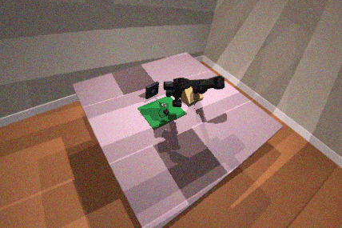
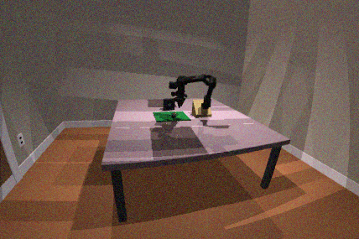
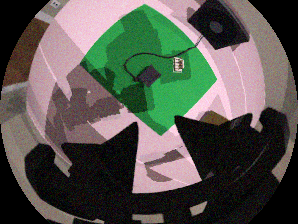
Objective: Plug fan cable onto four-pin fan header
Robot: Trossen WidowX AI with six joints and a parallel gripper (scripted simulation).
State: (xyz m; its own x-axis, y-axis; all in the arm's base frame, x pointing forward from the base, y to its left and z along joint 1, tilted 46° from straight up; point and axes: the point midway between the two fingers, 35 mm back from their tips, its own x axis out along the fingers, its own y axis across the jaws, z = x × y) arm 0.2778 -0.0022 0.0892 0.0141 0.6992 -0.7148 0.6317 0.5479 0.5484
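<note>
The dark plug is 100 mm below my gripper tip, 40 mm to the right of it and 40 mm ahead of it. The rest, counted from my gripper tip: four-pin header: 110 mm to the right, 110 mm below, 10 mm ahead; then green board: 120 mm below, 80 mm to the right, 60 mm ahead; then black fan: 260 mm to the right, 50 mm below, 20 mm ahead.
</note>
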